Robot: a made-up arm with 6 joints.
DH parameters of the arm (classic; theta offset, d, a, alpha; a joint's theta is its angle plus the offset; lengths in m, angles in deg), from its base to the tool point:
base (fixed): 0 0.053 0 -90
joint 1: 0 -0.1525 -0.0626 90
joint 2: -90 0.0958 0.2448 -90
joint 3: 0 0.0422 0.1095 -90
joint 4: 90 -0.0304 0.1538 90
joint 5: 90 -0.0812 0.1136 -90
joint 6: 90 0.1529 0.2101 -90
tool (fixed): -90 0.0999 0 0
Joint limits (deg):
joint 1: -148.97..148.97
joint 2: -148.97..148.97
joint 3: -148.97..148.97
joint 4: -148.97..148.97
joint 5: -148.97..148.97
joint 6: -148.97..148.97
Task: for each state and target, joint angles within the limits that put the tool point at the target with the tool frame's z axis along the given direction. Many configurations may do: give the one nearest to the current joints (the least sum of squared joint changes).
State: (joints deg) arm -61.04 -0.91 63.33 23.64 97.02 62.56
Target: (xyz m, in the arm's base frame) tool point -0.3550 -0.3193 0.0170 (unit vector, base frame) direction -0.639 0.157 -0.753
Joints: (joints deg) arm -74.78 -26.92 21.78 23.95 57.23 25.81
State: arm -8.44 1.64 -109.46 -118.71 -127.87 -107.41
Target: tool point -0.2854 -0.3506 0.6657 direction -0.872 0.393 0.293
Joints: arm -43.87 -22.06 -96.71 -138.23 -125.44 -100.69
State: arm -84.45 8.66 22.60 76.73 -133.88 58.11
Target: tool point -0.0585 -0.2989 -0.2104 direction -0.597 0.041 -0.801
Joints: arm -71.21 -21.28 -18.44 59.60 -148.10 103.24
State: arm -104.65 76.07 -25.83 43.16 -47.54 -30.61
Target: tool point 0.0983 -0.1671 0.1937 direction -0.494 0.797 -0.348
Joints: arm -101.43 59.64 -40.80 18.10 -31.66 -15.82
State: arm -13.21 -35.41 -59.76 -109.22 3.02 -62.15
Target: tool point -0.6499 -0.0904 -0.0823 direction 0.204 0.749 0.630
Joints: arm -31.84 -71.82 -54.05 -110.69 -17.66 -29.50
